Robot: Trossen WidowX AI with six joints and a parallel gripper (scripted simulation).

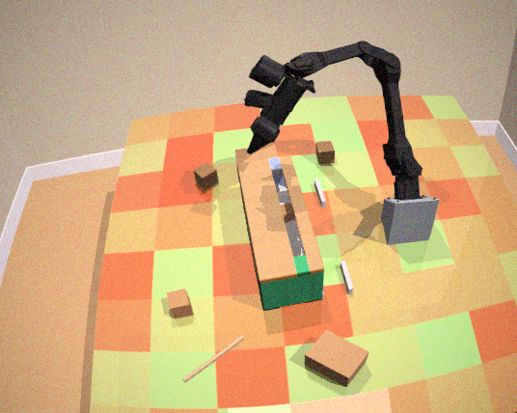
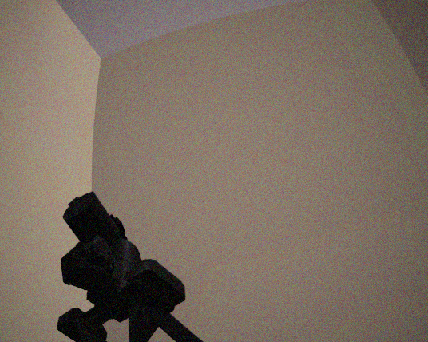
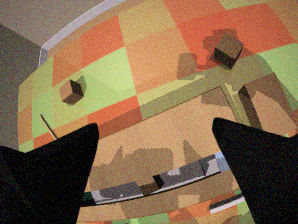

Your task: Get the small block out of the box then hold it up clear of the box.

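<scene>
The long box lies 18 cm below my gripper tip, 11 cm to the left of it and 7 cm behind it. Round my gripper tip: thin stick: 42 cm to the left, 24 cm below, 17 cm ahead; then brown block: 16 cm below, 8 cm to the left, 6 cm behind.
</scene>
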